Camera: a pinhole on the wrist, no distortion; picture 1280 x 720 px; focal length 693.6 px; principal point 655.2 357.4 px. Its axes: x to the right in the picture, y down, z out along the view. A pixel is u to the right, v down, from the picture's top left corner.
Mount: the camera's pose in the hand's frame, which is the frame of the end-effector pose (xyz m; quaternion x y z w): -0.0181 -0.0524 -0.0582 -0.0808 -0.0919 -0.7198 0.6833
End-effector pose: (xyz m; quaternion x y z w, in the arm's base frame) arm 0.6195 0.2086 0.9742 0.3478 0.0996 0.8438 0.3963
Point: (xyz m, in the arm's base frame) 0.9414 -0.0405 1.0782
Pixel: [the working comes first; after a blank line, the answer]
In the camera's frame: 0.0353 -0.2508 0.3846

outside the picture
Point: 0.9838 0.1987 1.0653
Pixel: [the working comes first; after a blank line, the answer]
In the camera's frame: 0.2101 -0.0906 0.3301

1096.7 167.2
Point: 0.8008 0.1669 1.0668
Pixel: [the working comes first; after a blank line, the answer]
In the camera's frame: 0.0512 -0.0412 0.2477

798.5 242.1
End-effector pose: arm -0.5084 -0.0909 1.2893 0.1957 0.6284 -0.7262 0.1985
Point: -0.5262 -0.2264 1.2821
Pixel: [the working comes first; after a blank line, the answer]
In the camera's frame: -0.0204 0.0436 0.2021

585.1 506.9
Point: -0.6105 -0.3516 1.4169
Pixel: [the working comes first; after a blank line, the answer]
In the camera's frame: 0.1511 0.0582 0.3084

995.1 488.4
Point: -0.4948 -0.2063 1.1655
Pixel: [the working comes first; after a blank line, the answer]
In the camera's frame: -0.1392 0.0721 0.1934

156.0 616.0
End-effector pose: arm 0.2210 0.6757 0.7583 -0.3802 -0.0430 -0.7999 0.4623
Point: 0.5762 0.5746 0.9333
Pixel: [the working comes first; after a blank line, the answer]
In the camera's frame: -0.2472 0.0931 0.4115

238.6 514.4
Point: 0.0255 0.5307 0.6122
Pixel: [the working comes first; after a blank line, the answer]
In the camera's frame: -0.0813 0.0752 -0.2053

behind the camera
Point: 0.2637 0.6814 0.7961
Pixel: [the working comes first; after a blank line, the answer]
In the camera's frame: -0.0436 0.0253 0.1254

413.8 497.6
